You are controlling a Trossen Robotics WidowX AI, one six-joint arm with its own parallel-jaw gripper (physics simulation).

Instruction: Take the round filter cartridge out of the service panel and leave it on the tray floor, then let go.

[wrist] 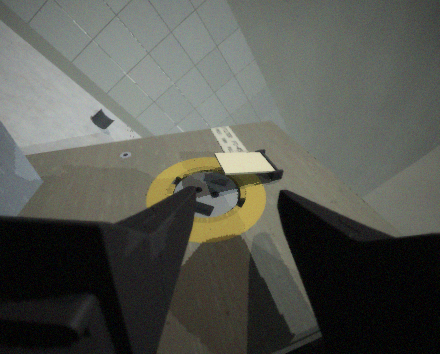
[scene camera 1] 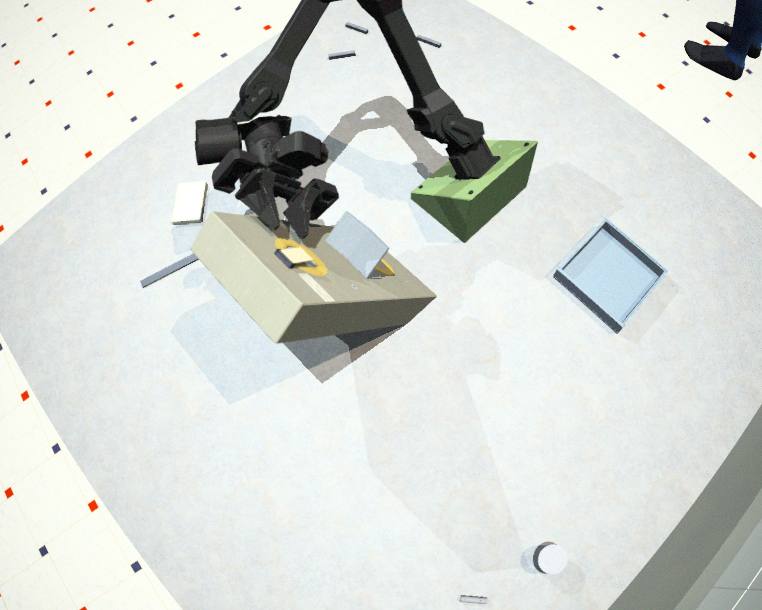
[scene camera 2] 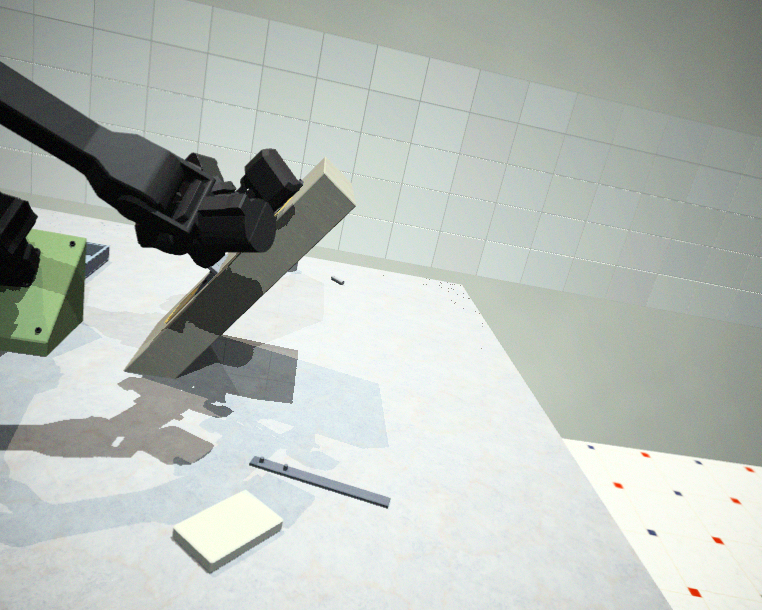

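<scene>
The beige service panel (scene camera 1: 247, 279) (scene camera 2: 305, 222) (wrist: 107, 192) is tilted. Its yellow ring (scene camera 1: 317, 263) (wrist: 256, 200) surrounds a grey round face (wrist: 227, 201) with dark marks; I cannot tell whether this is the filter cartridge or the socket floor. A pale rectangular plate (scene camera 1: 297, 255) (wrist: 245, 163) on a dark bracket overhangs the ring's edge. My gripper (scene camera 1: 289, 231) (wrist: 237, 196) is open and empty, its fingertips close to the panel face at the ring. The left finger covers part of the ring in the wrist view. The blue tray (scene camera 1: 610, 273) (scene camera 2: 97, 259) lies right of the panel in scene camera 1.
A blue-grey flap (scene camera 1: 357, 244) stands up from the panel beside the ring. A green block (scene camera 1: 492, 190) (scene camera 2: 63, 286) stands under another arm section. A white cylinder (scene camera 1: 551, 557), a cream block (scene camera 1: 189, 202) (scene camera 2: 227, 527) and a dark bar (scene camera 1: 166, 271) (scene camera 2: 324, 483) lie around.
</scene>
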